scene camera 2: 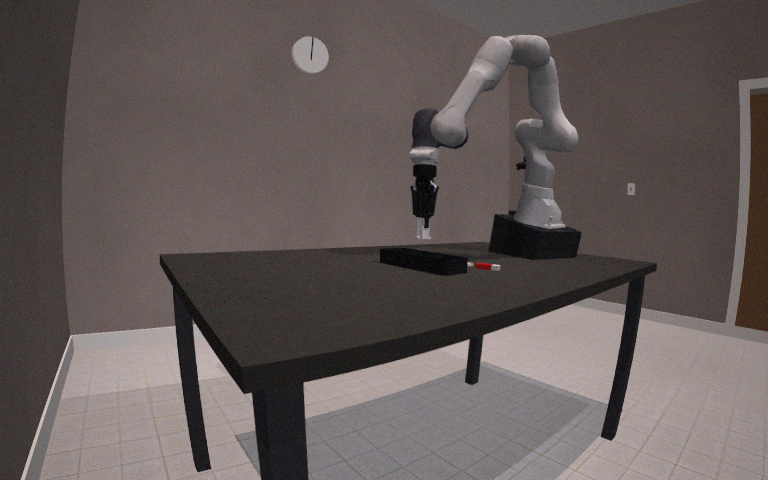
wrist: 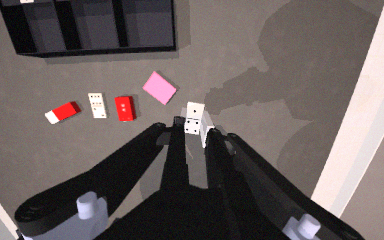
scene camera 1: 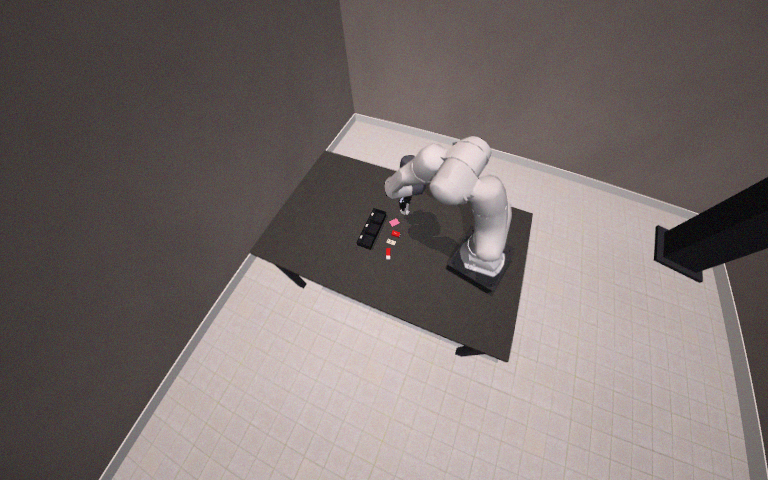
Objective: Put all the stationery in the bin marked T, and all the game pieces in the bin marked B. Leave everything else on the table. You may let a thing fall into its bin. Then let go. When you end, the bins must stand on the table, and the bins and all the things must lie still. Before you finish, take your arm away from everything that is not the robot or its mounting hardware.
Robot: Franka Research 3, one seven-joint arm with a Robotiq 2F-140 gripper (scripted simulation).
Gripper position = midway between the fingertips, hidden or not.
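Note:
There is a black bin row (scene camera 2: 436, 263) that I can see. I can see my gripper (scene camera 2: 422, 238) as well, and the wrist view shows the gripper too (wrist: 193, 117).

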